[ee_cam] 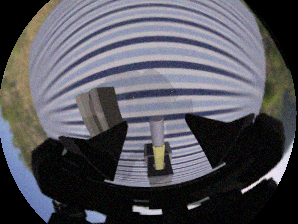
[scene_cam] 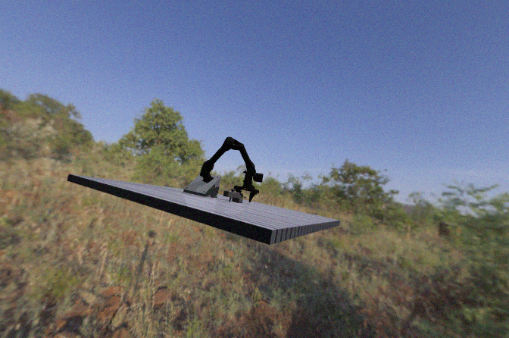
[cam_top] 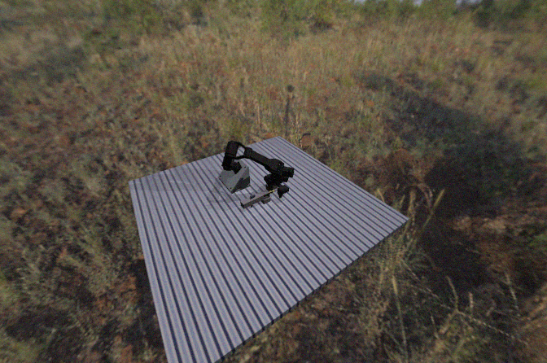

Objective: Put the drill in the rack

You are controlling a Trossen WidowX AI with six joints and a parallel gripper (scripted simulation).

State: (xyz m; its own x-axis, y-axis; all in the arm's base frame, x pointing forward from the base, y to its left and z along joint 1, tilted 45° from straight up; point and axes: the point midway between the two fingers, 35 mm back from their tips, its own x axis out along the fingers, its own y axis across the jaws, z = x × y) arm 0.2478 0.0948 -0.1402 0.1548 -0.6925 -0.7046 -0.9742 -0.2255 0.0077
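The grey block is 80 mm behind my gripper tip, 10 mm to the left of it and 10 mm above it. The rest, counted from my gripper tip: dark drill (30 mm ahead, 170 mm to the right, 40 mm above).
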